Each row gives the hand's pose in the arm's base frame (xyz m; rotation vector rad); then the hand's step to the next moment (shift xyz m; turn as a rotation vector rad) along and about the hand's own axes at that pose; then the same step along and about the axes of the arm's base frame.
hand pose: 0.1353 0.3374 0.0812 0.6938 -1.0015 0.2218
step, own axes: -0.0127 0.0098 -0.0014 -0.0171 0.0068 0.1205
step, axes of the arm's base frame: -0.0105 0.0101 -0.0068 -0.0964 -0.0680 0.0306
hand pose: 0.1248 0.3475 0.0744 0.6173 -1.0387 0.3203
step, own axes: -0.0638 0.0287 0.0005 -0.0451 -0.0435 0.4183
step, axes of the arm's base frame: -0.0462 0.0247 -0.0464 -0.2926 -0.2896 0.0972
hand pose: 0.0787 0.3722 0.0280 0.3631 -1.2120 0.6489
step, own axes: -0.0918 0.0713 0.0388 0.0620 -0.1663 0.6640
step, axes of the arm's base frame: -0.0930 0.0076 -0.0795 -0.3753 -0.4987 0.2878
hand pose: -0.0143 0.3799 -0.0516 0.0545 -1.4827 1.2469
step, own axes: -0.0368 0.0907 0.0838 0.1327 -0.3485 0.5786
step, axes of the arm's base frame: -0.1017 -0.0397 -0.0684 -0.2270 -0.4785 0.4397
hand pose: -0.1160 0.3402 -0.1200 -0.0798 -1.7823 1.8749
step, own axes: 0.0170 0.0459 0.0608 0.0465 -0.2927 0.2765
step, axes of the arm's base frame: -0.0546 -0.0468 -0.0303 -0.0510 -0.2392 0.3232
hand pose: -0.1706 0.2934 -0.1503 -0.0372 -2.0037 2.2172
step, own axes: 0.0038 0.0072 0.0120 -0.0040 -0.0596 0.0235
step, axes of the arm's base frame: -0.0059 -0.0120 -0.0055 0.0069 -0.0181 0.0612
